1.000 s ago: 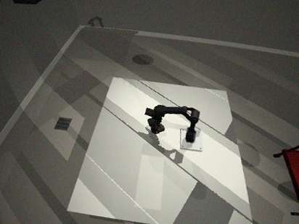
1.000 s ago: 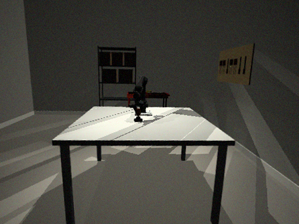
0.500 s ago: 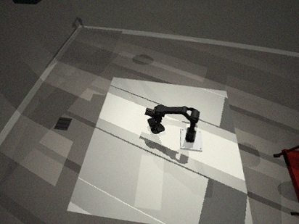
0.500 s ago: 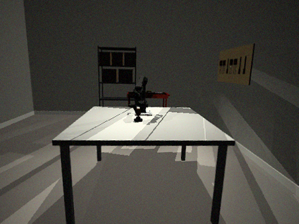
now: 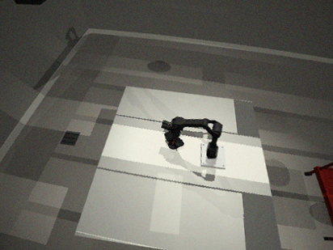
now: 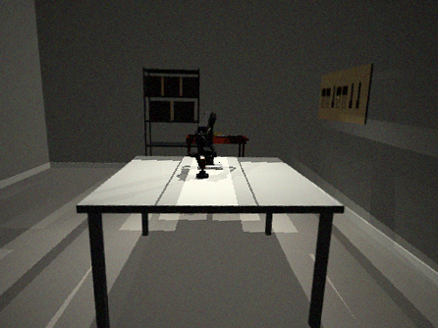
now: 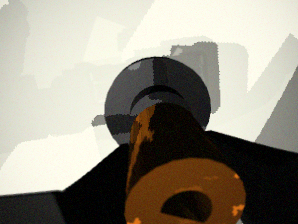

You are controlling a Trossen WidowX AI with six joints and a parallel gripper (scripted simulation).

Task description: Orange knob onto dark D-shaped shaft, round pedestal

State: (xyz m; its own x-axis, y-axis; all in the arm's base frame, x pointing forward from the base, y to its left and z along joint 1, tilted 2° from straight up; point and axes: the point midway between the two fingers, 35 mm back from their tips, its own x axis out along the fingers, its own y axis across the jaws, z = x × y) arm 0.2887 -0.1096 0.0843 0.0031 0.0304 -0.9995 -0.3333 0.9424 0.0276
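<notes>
Now: gripper tip 20 mm below the orange knob. Round my gripper tip: dark round pedestal: 40 mm below.
</notes>
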